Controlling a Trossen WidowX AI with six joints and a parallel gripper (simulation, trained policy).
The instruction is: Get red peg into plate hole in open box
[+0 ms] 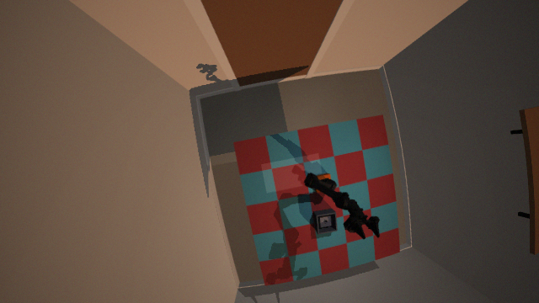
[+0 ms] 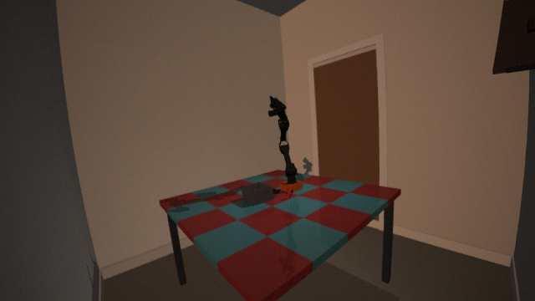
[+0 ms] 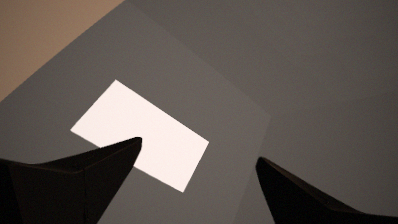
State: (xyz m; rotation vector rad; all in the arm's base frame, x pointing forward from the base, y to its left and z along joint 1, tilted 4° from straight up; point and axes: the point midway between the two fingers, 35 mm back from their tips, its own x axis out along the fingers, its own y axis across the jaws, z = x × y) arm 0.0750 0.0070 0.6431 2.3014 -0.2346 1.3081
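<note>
Now: gripper tip 40 mm short of the red peg, 130 mm to the right of it and 680 mm above it. Round my gripper tip: dark grey box: 190 mm ahead, 30 mm to the right, 700 mm below.
</note>
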